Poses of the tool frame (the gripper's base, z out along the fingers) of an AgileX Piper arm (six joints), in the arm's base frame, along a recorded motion.
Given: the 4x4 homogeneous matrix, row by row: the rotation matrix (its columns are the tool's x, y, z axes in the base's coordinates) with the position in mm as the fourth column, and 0 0 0 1 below. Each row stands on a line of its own.
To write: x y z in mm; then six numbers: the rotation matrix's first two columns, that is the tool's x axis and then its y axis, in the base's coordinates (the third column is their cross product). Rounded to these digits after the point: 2 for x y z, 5 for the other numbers.
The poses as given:
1:
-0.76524 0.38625 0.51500 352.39
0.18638 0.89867 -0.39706 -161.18
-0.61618 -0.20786 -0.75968 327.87
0 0 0 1
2:
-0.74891 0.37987 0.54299 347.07
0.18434 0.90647 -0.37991 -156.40
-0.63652 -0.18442 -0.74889 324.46
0 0 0 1
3:
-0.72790 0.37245 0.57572 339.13
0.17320 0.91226 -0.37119 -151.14
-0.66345 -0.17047 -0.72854 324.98
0 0 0 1
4:
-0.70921 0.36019 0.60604 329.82
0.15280 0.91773 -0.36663 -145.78
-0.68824 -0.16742 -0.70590 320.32
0 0 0 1
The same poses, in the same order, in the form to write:
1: 352.39 -161.18 327.87 -0.76524 0.18638 -0.61618 0.38625 0.89867 -0.20786
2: 347.07 -156.40 324.46 -0.74891 0.18434 -0.63652 0.37987 0.90647 -0.18442
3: 339.13 -151.14 324.98 -0.72790 0.17320 -0.66345 0.37245 0.91226 -0.17047
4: 329.82 -145.78 320.32 -0.70921 0.15280 -0.68824 0.36019 0.91773 -0.16742
